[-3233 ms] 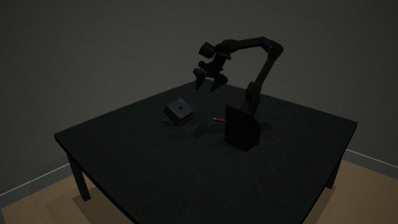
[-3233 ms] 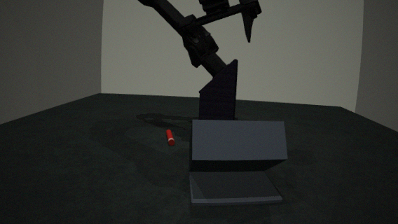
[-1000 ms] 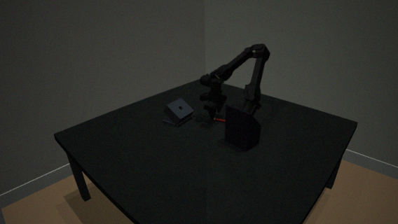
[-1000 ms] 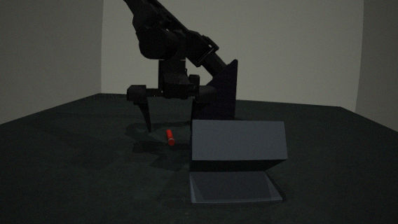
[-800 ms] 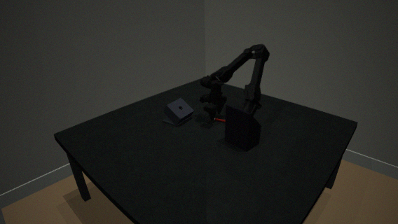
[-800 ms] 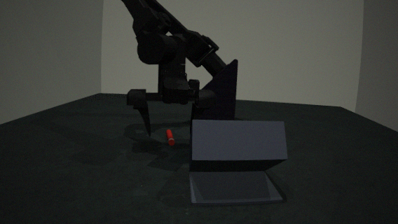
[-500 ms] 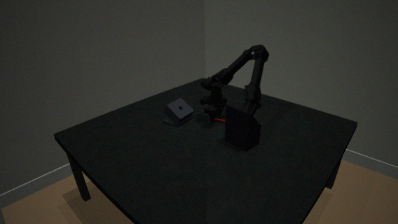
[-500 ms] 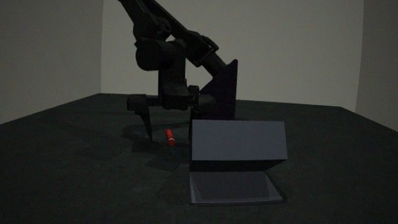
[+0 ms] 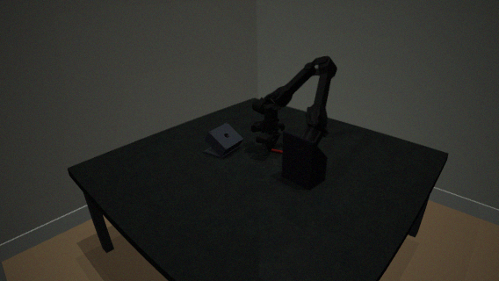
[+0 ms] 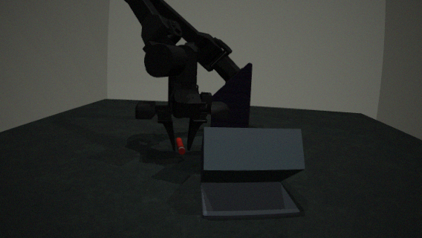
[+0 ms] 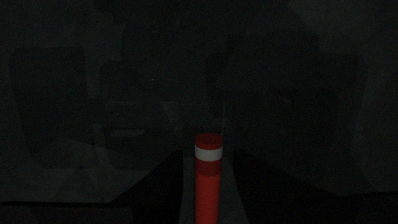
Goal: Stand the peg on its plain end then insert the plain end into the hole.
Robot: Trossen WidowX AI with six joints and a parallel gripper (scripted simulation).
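The red peg lies 1 cm behind my gripper tip. From my gripper tip the other things lie so: grey sloped panel: 17 cm ahead, 12 cm to the left, 5 cm above.
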